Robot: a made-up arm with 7 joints. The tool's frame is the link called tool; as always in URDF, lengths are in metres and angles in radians.
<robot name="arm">
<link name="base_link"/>
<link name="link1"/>
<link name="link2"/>
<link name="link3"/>
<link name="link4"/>
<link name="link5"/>
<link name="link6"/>
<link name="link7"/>
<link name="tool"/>
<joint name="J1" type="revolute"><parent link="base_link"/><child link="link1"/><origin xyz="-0.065 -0.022 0.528" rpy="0 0 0"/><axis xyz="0 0 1"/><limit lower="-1.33" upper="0.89" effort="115" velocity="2.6"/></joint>
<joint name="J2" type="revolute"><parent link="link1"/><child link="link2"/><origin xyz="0.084 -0.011 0.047" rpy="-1.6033 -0.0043 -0.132"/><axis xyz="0 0 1"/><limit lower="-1.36" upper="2.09" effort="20" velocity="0.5"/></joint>
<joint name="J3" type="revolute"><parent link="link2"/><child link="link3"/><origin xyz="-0.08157 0.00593 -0.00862" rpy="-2.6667 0.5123 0.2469"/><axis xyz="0 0 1"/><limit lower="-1.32" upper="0.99" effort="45" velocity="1"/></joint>
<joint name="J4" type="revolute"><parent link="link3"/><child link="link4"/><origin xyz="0.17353 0.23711 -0.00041" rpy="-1.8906 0.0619 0.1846"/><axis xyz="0 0 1"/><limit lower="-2.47" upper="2.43" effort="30" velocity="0.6"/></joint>
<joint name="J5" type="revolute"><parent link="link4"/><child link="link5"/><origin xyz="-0.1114 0.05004 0.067" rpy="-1.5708 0 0.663"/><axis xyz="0 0 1"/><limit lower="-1.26" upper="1.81" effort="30" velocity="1.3"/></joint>
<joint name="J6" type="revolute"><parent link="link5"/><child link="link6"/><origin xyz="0.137 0.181 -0.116" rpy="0.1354 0.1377 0.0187"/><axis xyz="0 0 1"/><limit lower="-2" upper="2.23" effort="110" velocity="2.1"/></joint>
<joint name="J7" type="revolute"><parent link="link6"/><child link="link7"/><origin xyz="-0.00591 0.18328 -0.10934" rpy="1.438 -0.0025 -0.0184"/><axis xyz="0 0 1"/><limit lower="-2.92" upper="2.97" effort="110" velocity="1.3"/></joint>
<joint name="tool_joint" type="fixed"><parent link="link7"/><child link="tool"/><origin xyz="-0.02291 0.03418 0.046" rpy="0 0 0.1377"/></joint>
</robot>
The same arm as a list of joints. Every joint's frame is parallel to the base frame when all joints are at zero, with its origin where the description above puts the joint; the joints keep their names.
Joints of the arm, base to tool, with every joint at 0 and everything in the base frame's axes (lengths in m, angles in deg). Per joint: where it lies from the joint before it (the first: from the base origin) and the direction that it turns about. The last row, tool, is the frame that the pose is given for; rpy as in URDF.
J1: origin -0.065 -0.022 0.528 axis 0 0 1
J2: origin 0.084 -0.011 0.047 axis 0.131694 0.990758 -0.032499
J3: origin -0.082 0.002 -0.006 axis -0.631892 -0.708692 -0.313796
J4: origin 0.122 -0.191 0.187 axis 0 0 1
J5: origin -0.057 0.108 0.067 axis 0 1 0
J6: origin 0.137 -0.116 -0.181 axis 0.138496 0.981473 0.132396
J7: origin -0.021 -0.082 -0.196 axis -0.0001 0 1
tool: origin -0.018 0.037 0.046 rpy 0 0 0
Joint limits (deg, base to tool): -76.2..50.99 -77.92..119.75 -75.63..56.72 -141.52..139.23 -72.19..103.71 -114.59..127.77 -167.3..170.17

